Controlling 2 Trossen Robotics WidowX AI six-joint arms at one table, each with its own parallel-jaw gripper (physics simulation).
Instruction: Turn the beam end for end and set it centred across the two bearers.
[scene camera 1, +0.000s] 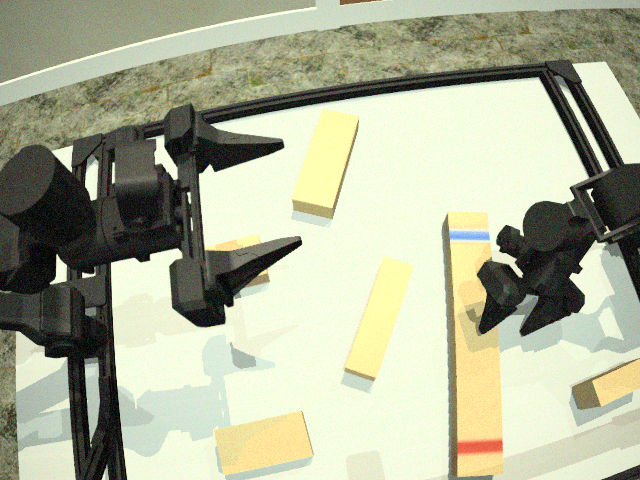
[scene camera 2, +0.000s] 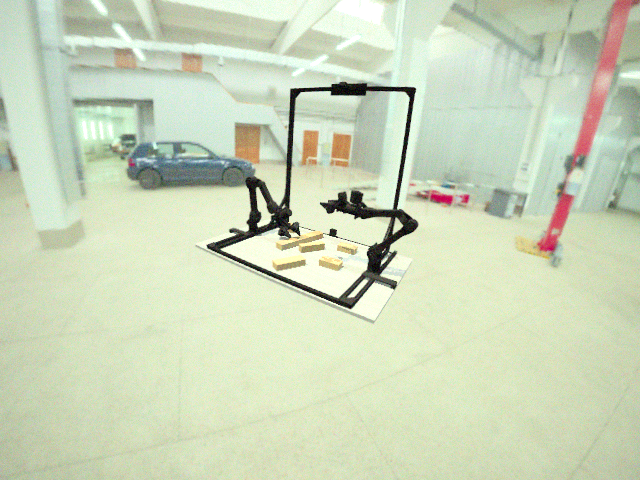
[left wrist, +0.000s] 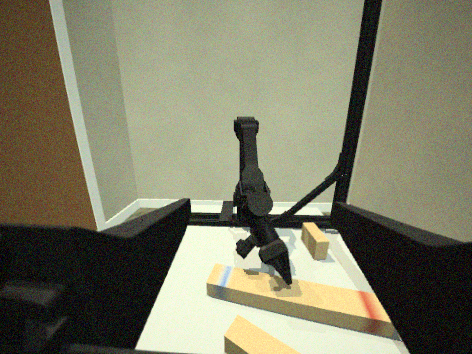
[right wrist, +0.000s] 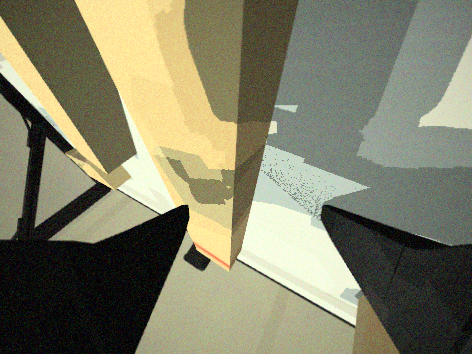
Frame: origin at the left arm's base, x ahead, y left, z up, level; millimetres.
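Seen in the pictures: left gripper, between the fingertips: (scene camera 1: 292, 189) (scene camera 2: 324, 201) (left wrist: 261, 206); right gripper, between the fingertips: (scene camera 1: 502, 333) (scene camera 2: 296, 237) (left wrist: 287, 278) (right wrist: 254, 211); left arm's base, origin of its link: (scene camera 1: 87, 337) (scene camera 2: 373, 270); right arm's base, origin of its link: (scene camera 2: 253, 231) (left wrist: 243, 217).
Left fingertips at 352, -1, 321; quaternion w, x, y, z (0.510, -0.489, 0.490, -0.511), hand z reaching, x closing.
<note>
Offsets run from my left fingertips to a thing's top centre, as dx, dy, dz.
The beam @(+213, -104, -302) (scene camera 1: 478, 387) (scene camera 2: 299, 241) (left wrist: 320, 300) (right wrist: 207, 222) lies flat on the table, with its blue band toward the top and its red band toward the bottom in scene camera 1. My right gripper (scene camera 1: 501, 332) (scene camera 2: 292, 234) (right wrist: 254, 211) is open and empty by the beam's right edge in scene camera 1; its height above the beam is hard to judge. My left gripper (scene camera 1: 292, 191) (scene camera 2: 323, 205) is open and empty, raised over the table. Plain wooden blocks include a wide one @(+64, +223, -302) (scene camera 1: 325, 162) (scene camera 2: 289, 262) and a narrow one @(+87, -46, -296) (scene camera 1: 379, 317) (scene camera 2: 311, 247); I cannot tell which are the bearers.
A block @(-100, -187, -302) (scene camera 1: 263, 441) (scene camera 2: 346, 249) lies at the lower left in scene camera 1. Another block @(+409, -226, -277) (scene camera 1: 615, 384) (left wrist: 315, 241) lies right of the beam. One more block @(-119, +74, -302) (scene camera 1: 255, 279) (scene camera 2: 330, 262) is partly hidden under my left gripper. A black frame (scene camera 1: 372, 88) edges the table.
</note>
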